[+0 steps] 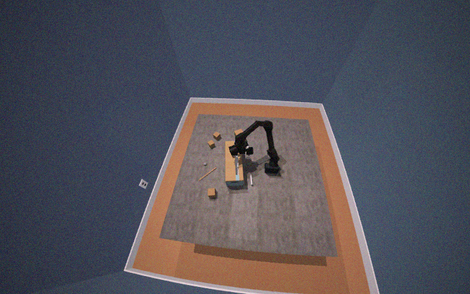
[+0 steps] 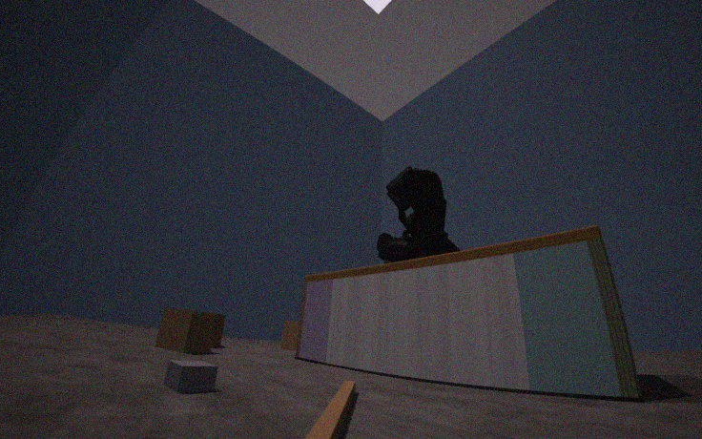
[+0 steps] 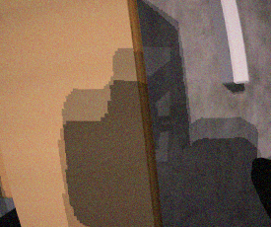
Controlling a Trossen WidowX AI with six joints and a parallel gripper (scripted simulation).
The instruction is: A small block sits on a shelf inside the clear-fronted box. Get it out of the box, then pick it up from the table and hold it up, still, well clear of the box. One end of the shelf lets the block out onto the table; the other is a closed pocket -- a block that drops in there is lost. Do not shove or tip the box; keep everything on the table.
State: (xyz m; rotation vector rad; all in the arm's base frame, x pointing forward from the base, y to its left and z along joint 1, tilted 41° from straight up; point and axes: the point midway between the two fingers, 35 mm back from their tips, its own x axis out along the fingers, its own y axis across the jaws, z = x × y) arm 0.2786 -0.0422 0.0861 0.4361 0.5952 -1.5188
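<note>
Now: gripper tip 5 cm short of the orange block and 2 cm to the left of it. The rest, counted from my gripper tip: grey cube 34 cm ahead, 7 cm to the left, 8 cm below; then stick 30 cm ahead, 17 cm to the left, 8 cm below; then long box 3 cm ahead, 7 cm to the left, 2 cm below.
</note>
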